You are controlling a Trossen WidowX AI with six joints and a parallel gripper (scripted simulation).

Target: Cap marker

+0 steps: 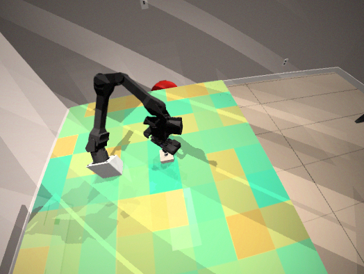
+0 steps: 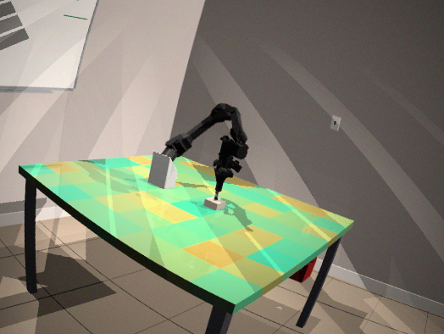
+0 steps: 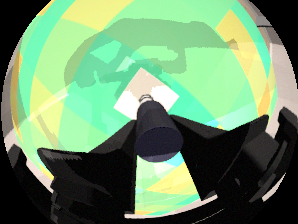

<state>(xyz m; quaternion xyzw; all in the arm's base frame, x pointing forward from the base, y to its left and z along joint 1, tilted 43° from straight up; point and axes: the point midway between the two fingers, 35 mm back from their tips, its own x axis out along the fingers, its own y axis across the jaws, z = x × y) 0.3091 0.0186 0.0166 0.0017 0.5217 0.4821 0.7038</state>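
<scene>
My gripper tip is 8 cm above the pale holder block. The rest, counted from my gripper tip: dark cap: 1 cm above.
</scene>
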